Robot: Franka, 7 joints.
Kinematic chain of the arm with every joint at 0, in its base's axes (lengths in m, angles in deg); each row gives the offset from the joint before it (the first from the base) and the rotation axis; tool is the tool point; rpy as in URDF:
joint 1: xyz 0 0 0.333 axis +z
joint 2: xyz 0 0 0 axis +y
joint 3: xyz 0 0 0.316 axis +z
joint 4: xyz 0.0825 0 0 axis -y
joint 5: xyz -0.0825 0 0.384 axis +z
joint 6: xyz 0 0 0 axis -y
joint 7: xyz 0.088 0 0 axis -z
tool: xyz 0 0 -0.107 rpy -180 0 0
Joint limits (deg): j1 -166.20..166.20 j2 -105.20..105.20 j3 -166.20..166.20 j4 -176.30..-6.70 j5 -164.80..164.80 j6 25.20..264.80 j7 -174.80..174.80
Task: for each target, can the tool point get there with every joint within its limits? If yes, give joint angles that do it. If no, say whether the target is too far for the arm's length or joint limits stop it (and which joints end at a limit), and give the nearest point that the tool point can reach.
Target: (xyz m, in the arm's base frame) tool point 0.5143 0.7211 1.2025
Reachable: no: too far | nearest point 0.3555 0.4984 0.9340 | short by 0.383 m
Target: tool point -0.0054 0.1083 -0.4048
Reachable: no: joint limits stop it (at a limit: joint 2) | nearest point -0.0064 0.1286 -0.3378 | short by 0.070 m
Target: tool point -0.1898 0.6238 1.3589
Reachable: no: too far | nearest point -0.1340 0.4402 1.0570 | short by 0.358 m
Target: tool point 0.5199 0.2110 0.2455
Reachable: yes | joints 3.17 19.44 18.58 -122.52 16.08 135.04 30.58
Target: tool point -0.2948 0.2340 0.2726
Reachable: yes | joints -85.45 -3.69 -138.12 -137.47 16.17 86.07 -114.66
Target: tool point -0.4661 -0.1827 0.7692
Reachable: yes | joints -128.11 76.25 -122.27 -69.14 88.93 241.61 -81.08
